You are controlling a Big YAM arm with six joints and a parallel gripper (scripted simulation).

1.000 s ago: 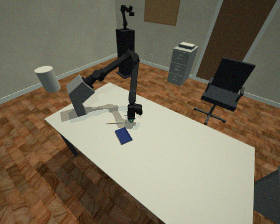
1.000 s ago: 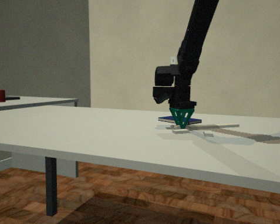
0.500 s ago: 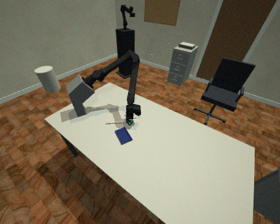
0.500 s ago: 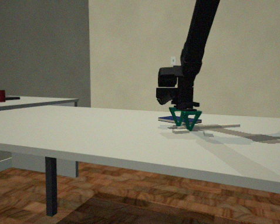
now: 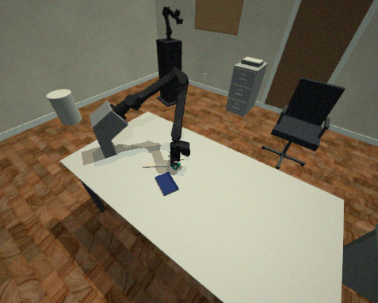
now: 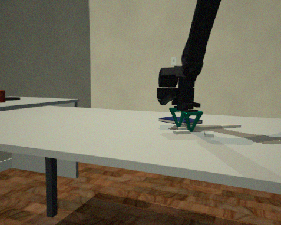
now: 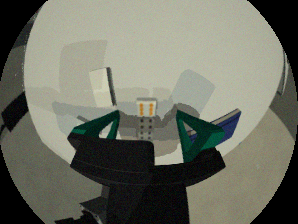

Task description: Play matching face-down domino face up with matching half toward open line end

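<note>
My gripper is now right at the white domino. Round my hand: book 10 cm ahead, 14 cm to the right.
</note>
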